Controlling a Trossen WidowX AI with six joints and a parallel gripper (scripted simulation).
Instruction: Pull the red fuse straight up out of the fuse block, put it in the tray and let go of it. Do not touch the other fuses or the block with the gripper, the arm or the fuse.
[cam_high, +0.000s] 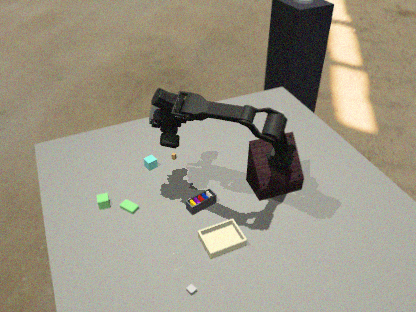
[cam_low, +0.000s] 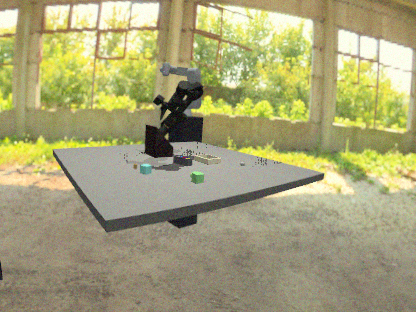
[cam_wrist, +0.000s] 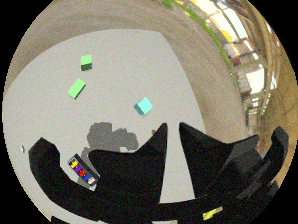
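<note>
Right now my gripper tip is 60 mm past the red fuse, 190 mm to the right of it and 220 mm above it. Also, from my gripper tip: cyan cube 30 mm ahead, 100 mm to the right, 230 mm below; tray 40 mm behind, 370 mm to the left, 240 mm below; orange peg 80 mm behind, 100 mm to the right, 240 mm below.
</note>
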